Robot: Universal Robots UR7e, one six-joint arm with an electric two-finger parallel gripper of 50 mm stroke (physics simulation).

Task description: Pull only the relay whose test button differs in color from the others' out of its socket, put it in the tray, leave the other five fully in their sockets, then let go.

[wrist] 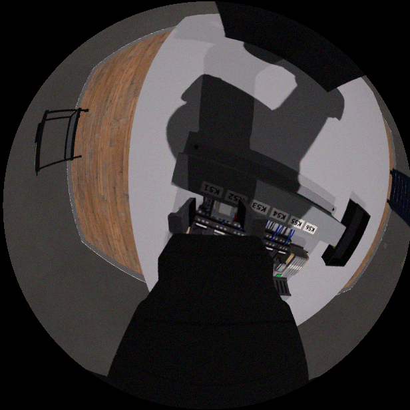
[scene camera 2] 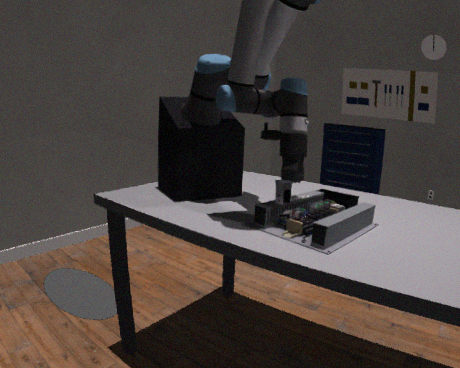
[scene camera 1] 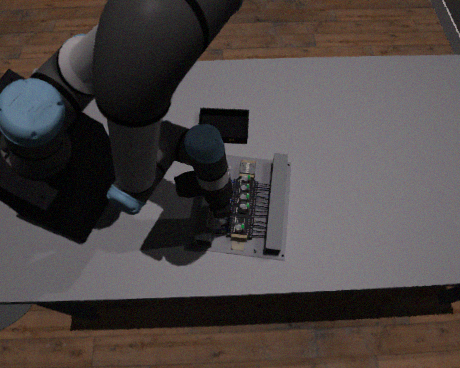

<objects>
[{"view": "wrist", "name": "my gripper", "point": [216, 207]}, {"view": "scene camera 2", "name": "my gripper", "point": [283, 203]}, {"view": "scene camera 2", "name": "base plate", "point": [277, 230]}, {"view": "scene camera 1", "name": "black tray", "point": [227, 125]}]
</objects>
